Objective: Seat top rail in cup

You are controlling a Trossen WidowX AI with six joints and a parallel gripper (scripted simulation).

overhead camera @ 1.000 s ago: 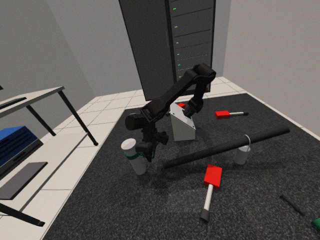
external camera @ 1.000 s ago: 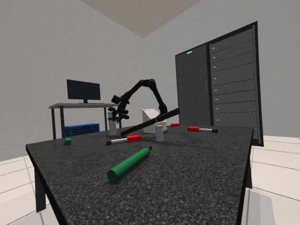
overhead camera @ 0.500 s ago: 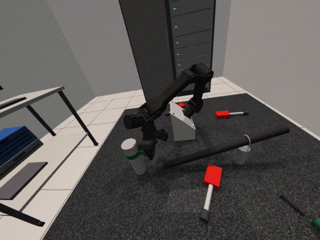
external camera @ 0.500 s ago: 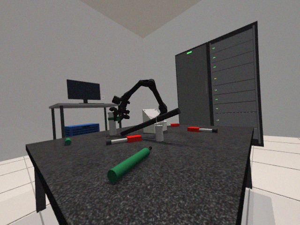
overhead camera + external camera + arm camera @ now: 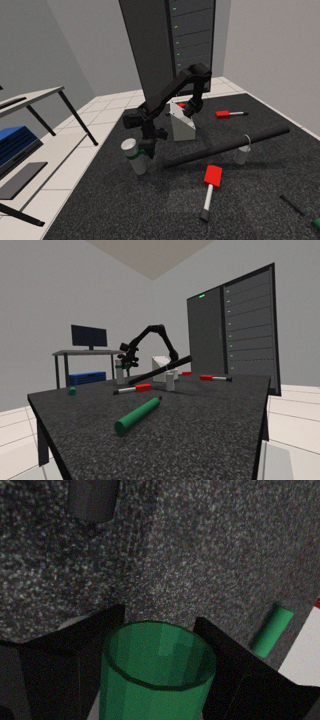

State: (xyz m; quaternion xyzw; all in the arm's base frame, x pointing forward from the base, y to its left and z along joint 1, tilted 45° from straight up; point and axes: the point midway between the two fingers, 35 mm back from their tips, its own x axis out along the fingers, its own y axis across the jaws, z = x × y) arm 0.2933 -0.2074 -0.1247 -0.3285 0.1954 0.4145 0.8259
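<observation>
My gripper tip is now 3 cm to the left of the green rail-end cup, 3 cm below it and 2 cm past it. From my gripper tip the other things lie so: green cylinder 52 cm to the left, 36 cm ahead, 10 cm below; thin black pin 48 cm to the left, 21 cm ahead, 11 cm below; grey post 42 cm to the left, 1 cm below, 1 cm ahead.
</observation>
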